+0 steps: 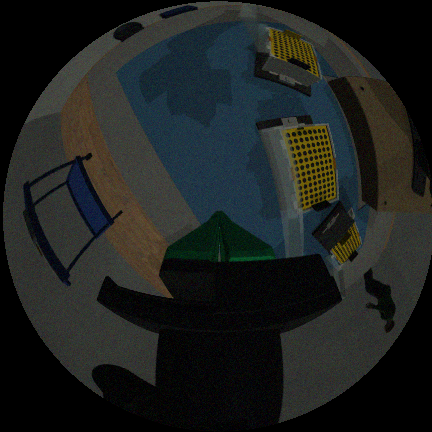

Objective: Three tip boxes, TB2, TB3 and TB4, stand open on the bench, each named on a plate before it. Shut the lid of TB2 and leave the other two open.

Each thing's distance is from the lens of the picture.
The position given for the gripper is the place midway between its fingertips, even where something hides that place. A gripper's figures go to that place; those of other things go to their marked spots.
gripper [218, 216]: 13 cm
clear lid [275, 140]: 9 cm
